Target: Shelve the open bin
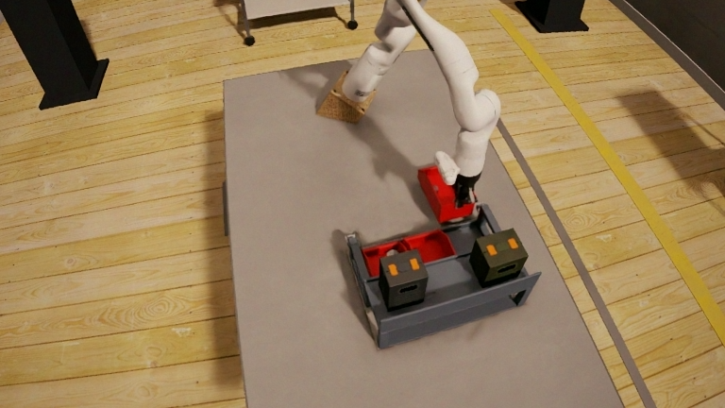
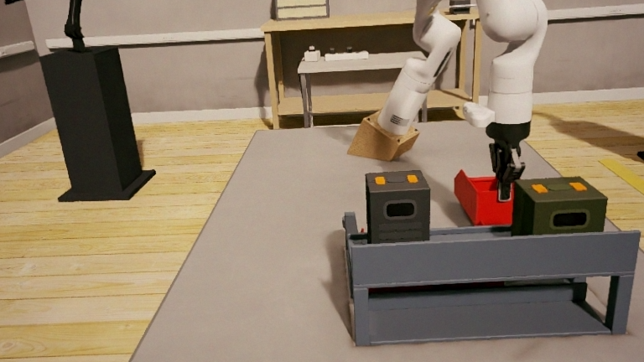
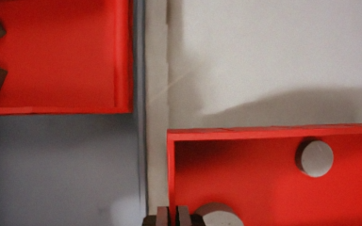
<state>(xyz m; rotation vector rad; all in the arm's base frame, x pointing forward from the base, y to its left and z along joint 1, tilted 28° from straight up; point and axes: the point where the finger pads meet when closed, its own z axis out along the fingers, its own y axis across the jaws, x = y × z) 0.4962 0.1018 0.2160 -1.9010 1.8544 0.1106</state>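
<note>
Right now the grey round part is 10 cm behind my hand, 7 cm below it and 3 cm to the right of it. From my hand the other things lie so: dark grey box 23 cm ahead, 21 cm to the right, 6 cm above; then green box 21 cm ahead, 5 cm above, 2 cm to the left; then grey shelf 15 cm ahead, 10 cm to the right, 3 cm below.
</note>
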